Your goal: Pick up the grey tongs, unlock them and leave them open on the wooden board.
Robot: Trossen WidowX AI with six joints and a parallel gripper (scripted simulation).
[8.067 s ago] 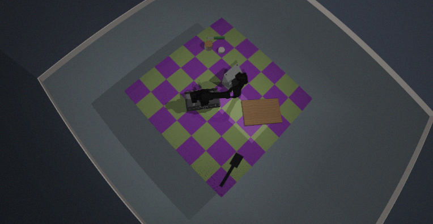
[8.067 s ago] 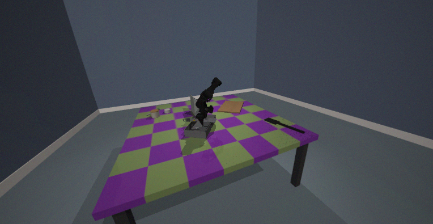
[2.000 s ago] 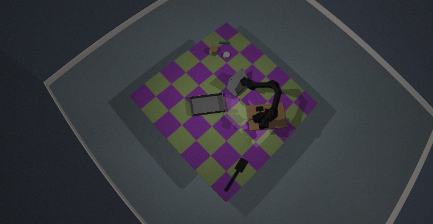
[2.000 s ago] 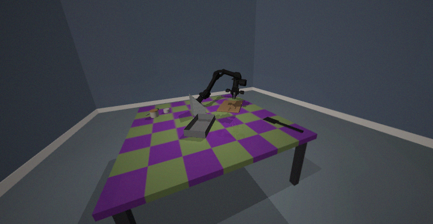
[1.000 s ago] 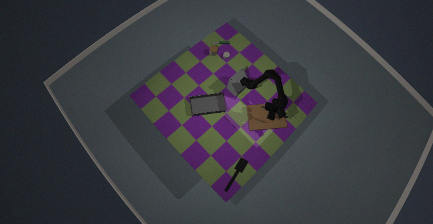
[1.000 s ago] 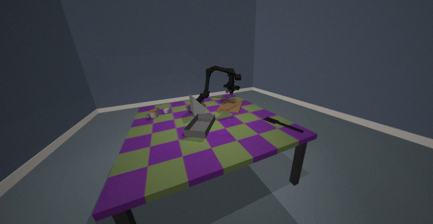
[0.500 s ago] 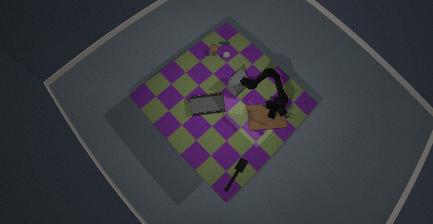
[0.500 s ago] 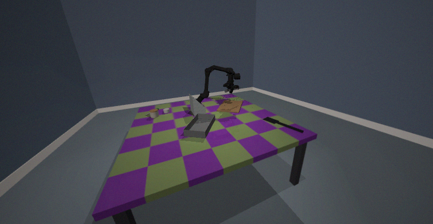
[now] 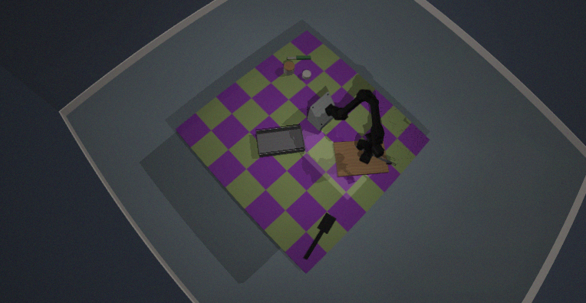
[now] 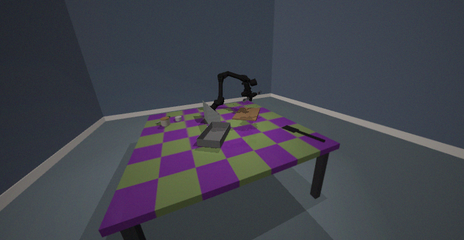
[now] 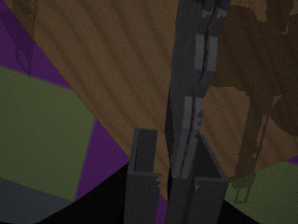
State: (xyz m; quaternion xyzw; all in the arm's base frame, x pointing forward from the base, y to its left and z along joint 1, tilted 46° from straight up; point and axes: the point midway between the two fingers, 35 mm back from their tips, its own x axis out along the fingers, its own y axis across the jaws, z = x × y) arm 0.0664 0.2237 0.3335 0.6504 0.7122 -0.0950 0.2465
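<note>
Right now my gripper tip is 14 cm above the wooden board, 3 cm to the left of it and 2 cm past it. Also, from my gripper tip: white cup 74 cm to the right, 20 cm behind, 13 cm below; then black spatula 55 cm ahead, 14 cm below, 13 cm to the left; then grey roasting tin 49 cm to the right, 31 cm ahead, 12 cm below.
</note>
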